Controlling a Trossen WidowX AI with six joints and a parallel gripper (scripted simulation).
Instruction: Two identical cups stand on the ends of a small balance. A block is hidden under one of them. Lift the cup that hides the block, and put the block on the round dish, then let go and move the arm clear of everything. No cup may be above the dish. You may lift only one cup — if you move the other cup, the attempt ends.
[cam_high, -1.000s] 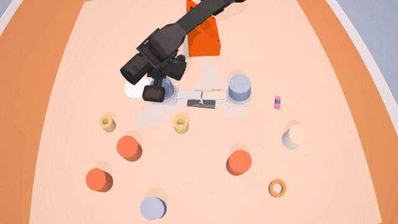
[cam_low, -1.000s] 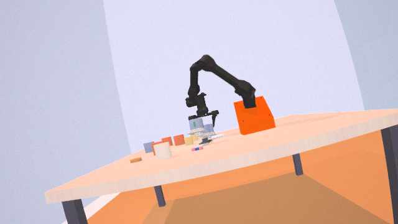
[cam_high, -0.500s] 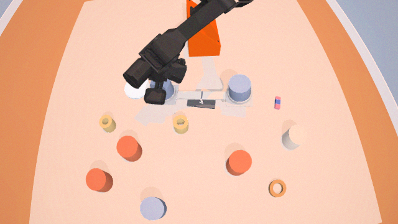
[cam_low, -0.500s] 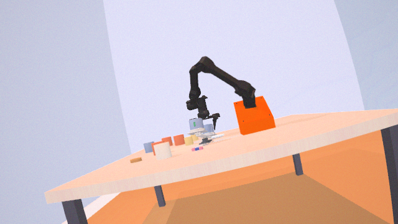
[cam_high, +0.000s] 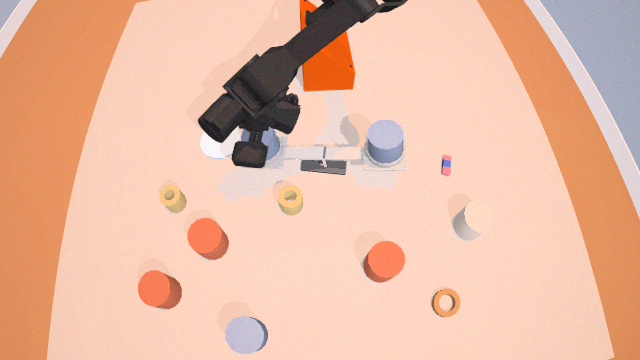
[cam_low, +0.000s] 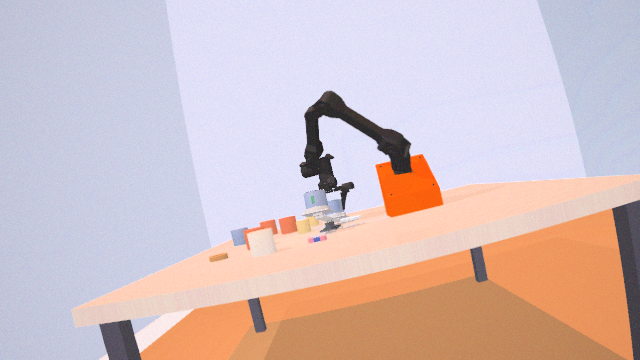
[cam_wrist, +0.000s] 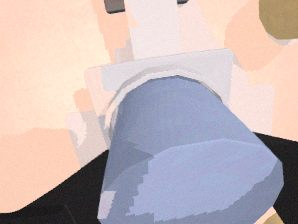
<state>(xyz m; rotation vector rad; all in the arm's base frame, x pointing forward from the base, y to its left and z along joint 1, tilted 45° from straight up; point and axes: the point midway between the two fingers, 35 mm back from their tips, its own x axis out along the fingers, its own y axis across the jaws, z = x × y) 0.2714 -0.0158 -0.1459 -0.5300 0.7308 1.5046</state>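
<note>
Right now the white round dish is 4 cm behind my gripper tip, 11 cm to the right of it and 4 cm below it. Round my gripper tip: balance (2 cm ahead, 14 cm to the left, 1 cm below); grey-blue cup (3 cm ahead, 27 cm to the left, 6 cm above); pale lilac block (1 cm below).
</note>
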